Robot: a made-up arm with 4 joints.
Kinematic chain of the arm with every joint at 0, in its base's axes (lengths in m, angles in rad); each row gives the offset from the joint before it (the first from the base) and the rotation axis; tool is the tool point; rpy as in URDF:
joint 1: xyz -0.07 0 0.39 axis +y
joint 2: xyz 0 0.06 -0.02 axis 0.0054 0.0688 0.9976
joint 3: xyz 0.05 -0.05 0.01 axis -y
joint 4: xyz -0.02 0 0.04 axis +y
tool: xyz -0.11 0.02 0 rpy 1.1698 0.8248 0.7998
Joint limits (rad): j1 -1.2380..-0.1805 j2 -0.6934..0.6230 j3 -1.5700..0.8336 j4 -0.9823..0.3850
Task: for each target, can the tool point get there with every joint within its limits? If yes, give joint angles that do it. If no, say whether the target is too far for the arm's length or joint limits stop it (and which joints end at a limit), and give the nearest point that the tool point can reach.
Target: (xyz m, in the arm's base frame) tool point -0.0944 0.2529 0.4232
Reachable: no: joint limits stop it (at a limit: joint 1, joint 2, joint 4) | nearest point -0.1643 0.0960 0.3981 | short by 0.174 m
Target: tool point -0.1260 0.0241 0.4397
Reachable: yes | joints -0.3852 0.1607 -0.8050 -0.4850
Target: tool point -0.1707 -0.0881 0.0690
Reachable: no: too far | nearest point -0.0972 0.0188 0.2931 | short by 0.259 m
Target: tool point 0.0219 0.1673 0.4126
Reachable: no: joint limits stop it (at a limit: joint 1, joint 2, joint 3, joint 4) | nearest point 0.0440 0.0544 0.3943 | short by 0.117 m
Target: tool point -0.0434 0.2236 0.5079
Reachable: no: joint limits stop it (at a limit: joint 2, joint 3, joint 4) | nearest point -0.0331 0.1133 0.5534 | short by 0.120 m
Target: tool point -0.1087 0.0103 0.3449
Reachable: yes | joints -0.8086 0.2995 -0.0594 -0.3890
